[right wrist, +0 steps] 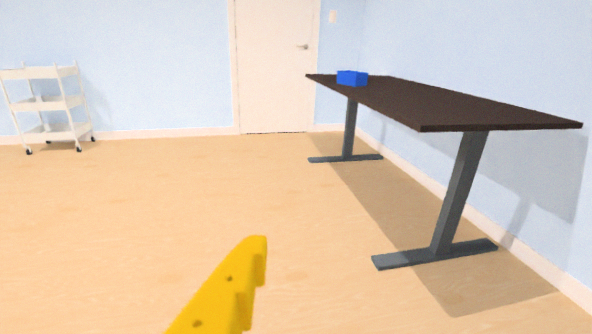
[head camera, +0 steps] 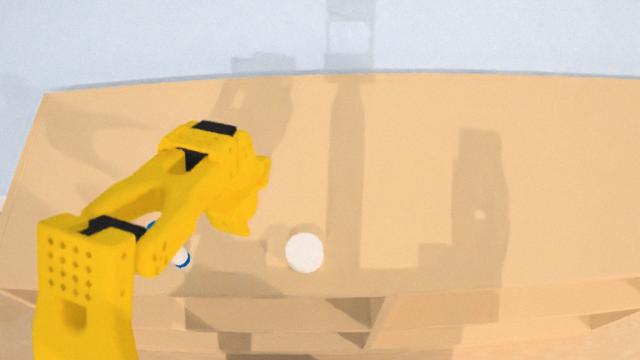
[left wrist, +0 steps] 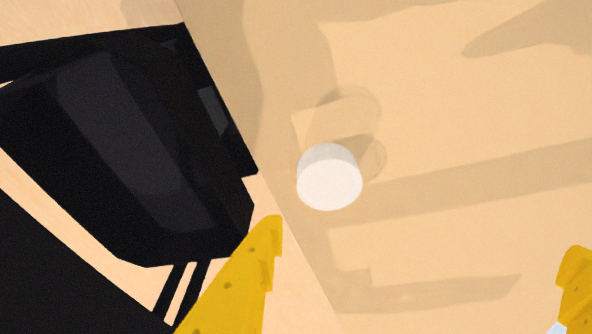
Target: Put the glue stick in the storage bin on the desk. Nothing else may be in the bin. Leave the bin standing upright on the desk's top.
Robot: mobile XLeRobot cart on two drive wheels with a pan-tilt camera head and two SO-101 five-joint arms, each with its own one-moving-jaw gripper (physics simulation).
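Frame: origin at the left arm's base, x up, y left, z back, level; millimetres.
Where they show: left hand, tool point: (head camera: 246, 230) (left wrist: 281, 229); right hand, tool point: (right wrist: 265, 254).
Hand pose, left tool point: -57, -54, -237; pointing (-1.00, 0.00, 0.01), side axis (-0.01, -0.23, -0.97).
Things, the pixels of their top centre, and the offset from my left tool point, as dx, dy, dz. Level surfaces: height alone.
- glue stick, top centre: (head camera: 156, 230) -9, +110, +1
- dark desk, surface height: dx +2
- white cylinder, top centre: (left wrist: 329, 187) (head camera: 304, 250) -85, -57, -11
- wooden unit's top, surface height: dx -108
A white stick with blue ends, apparently the glue stick (head camera: 180, 257), lies on the light wooden top in the head view, mostly hidden behind my left arm. It does not show in the left wrist view. My left gripper (head camera: 256, 201) (left wrist: 425, 235) is open and empty, above the wooden top and to the right of the stick in the head view. The blue storage bin (right wrist: 352, 78) stands upright near the far end of the dark desk (right wrist: 450, 105) in the right wrist view; its inside is hidden. My right gripper shows one notched jaw (right wrist: 250, 265), so it is fully open.
A white cylinder (head camera: 304, 252) (left wrist: 329, 177) stands on the wooden unit's top (head camera: 410, 125) (left wrist: 450, 100), near its front edge. Open compartments lie below that edge. The robot's black body (left wrist: 125, 150) shows beside it. A white cart (right wrist: 42, 73) and a door (right wrist: 275, 65) are across the room.
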